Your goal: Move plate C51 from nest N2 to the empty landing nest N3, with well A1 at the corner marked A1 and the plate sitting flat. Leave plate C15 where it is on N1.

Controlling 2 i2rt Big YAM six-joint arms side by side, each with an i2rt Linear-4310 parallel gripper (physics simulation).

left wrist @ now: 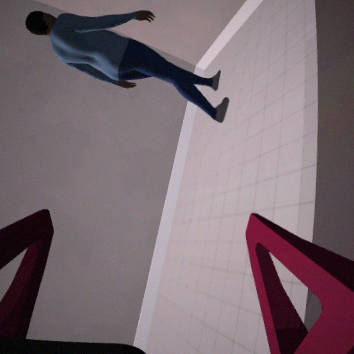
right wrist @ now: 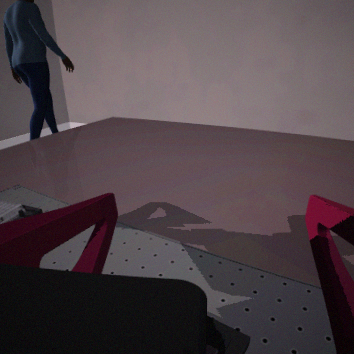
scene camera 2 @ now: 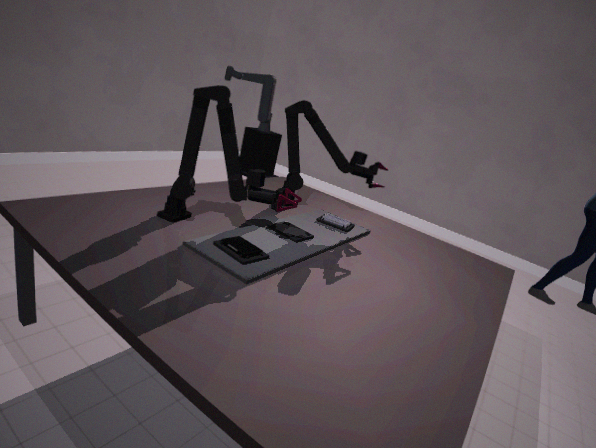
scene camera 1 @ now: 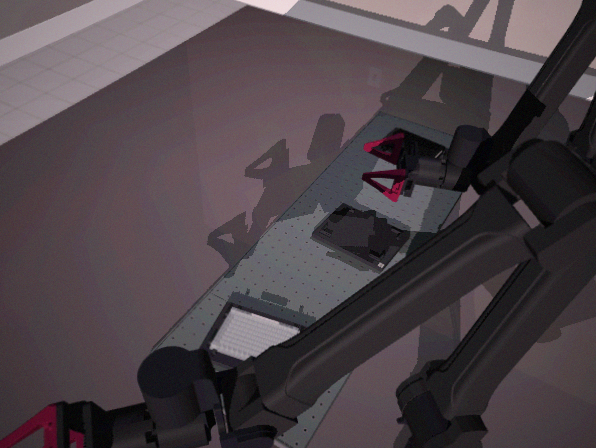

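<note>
A white well plate [scene camera 1: 250, 332] [scene camera 2: 335, 220] [right wrist: 11, 212] sits in a dark nest [scene camera 1: 226, 358] at one end of the board. A flat dark nest [scene camera 1: 350, 232] [scene camera 2: 292, 231] lies mid-board, mostly in shadow. Another dark nest [scene camera 1: 425, 142] [scene camera 2: 240, 249] at the other end seems to bear a black plate. Labels and the A1 marks are unreadable. My right gripper [scene camera 1: 366, 162] [scene camera 2: 291, 201] [right wrist: 208, 205] is open and empty, above the board between the middle and far nests in scene camera 1. My left gripper [scene camera 2: 384, 177] [left wrist: 150, 222] is open and empty, high up beyond the white plate's end.
The grey perforated board [scene camera 1: 290, 250] [scene camera 2: 210, 247] [right wrist: 190, 265] lies on the brown table [scene camera 1: 125, 200] [scene camera 2: 400, 325]. My left arm crosses in front of the white plate's nest in scene camera 1. A person [scene camera 2: 585, 250] [left wrist: 95, 42] [right wrist: 30, 65] is beyond the table.
</note>
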